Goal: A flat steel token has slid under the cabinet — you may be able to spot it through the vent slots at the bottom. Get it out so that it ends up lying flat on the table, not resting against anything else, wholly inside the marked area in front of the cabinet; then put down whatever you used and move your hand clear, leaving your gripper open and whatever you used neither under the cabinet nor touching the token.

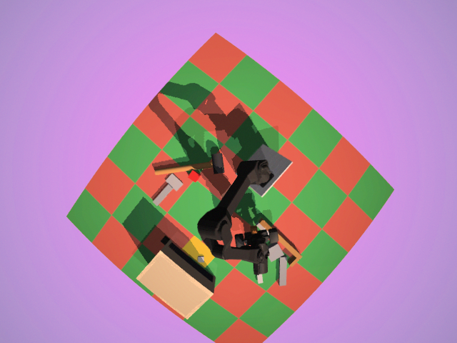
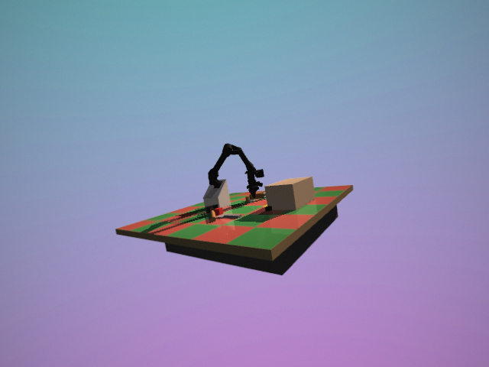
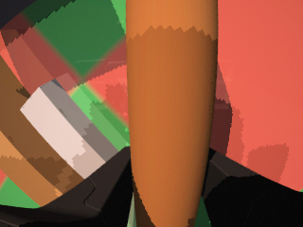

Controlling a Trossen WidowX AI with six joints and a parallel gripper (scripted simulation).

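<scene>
Now: gripper tip 14 cm to the right of the grey block and 1 cm above it. From my gripper tip the other things lie so: grey bar (5 cm ahead, 26 cm to the left, 2 cm below); grey token (28 cm ahead, 8 cm to the right, 2 cm below); pale bar (4 cm behind, 3 cm to the left, 1 cm below).
</scene>
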